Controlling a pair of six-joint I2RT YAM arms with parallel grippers.
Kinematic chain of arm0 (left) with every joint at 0, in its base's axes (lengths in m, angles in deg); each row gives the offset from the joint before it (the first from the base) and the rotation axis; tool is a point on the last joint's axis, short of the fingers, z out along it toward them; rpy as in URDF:
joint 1: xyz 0 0 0.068 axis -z
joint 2: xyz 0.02 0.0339 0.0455 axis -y
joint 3: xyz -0.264 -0.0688 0 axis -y
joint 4: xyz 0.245 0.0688 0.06 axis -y
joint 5: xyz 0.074 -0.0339 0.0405 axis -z
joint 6: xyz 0.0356 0 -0.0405 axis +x
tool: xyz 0 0 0 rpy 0 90 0
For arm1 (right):
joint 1: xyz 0 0 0.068 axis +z
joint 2: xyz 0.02 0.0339 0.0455 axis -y
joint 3: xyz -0.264 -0.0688 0 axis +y
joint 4: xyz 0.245 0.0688 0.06 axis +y
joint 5: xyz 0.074 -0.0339 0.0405 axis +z
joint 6: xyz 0.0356 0 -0.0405 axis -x
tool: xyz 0 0 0 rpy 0 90 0
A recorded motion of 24 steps. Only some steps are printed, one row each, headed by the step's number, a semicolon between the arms.
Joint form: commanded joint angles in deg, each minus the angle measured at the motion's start. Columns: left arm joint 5, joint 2, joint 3, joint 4, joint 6, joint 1; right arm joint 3, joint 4, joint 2, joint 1, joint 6, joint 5.
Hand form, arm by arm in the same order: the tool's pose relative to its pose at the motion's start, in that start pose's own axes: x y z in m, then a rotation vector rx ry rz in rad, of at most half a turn. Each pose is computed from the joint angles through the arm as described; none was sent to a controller.
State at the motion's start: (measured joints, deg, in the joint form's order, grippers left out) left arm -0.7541 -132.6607 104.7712 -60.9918 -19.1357 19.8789; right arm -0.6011 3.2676 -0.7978 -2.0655 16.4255 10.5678
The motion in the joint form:
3: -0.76 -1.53 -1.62 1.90 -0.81 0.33; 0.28 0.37 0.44 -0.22 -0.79 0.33
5: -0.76 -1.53 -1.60 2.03 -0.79 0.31; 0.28 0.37 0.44 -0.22 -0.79 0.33
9: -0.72 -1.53 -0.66 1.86 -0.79 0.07; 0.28 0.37 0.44 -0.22 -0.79 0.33
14: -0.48 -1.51 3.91 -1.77 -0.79 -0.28; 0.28 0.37 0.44 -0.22 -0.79 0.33
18: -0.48 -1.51 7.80 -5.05 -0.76 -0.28; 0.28 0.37 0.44 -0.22 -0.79 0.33
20: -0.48 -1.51 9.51 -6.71 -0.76 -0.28; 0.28 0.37 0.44 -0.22 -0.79 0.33
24: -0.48 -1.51 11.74 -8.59 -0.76 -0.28; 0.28 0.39 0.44 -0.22 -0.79 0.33
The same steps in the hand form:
3: 0.0021 -0.0017 0.0182 -0.0197 0.0160 -0.0079; 0.0017 0.0003 -0.0002 -0.0028 0.0029 0.0147
5: 0.0017 -0.0017 0.0181 -0.0188 0.0136 -0.0080; 0.0017 0.0003 -0.0002 -0.0028 0.0029 0.0147
9: -0.0015 -0.0008 0.0142 -0.0137 0.0012 -0.0125; 0.0017 0.0003 -0.0002 -0.0028 0.0029 0.0147
14: -0.0091 -0.0004 -0.0053 -0.0044 -0.0131 -0.0189; 0.0017 0.0003 -0.0002 -0.0028 0.0029 0.0147
18: -0.0133 -0.0016 -0.0222 -0.0008 -0.0232 -0.0185; 0.0017 0.0003 -0.0002 -0.0028 0.0029 0.0147
20: -0.0145 -0.0019 -0.0296 -0.0005 -0.0240 -0.0185; 0.0017 0.0003 -0.0002 -0.0028 0.0029 0.0147
24: -0.0161 -0.0023 -0.0394 0.0015 -0.0297 -0.0186; 0.0018 0.0003 -0.0002 -0.0029 0.0032 0.0148

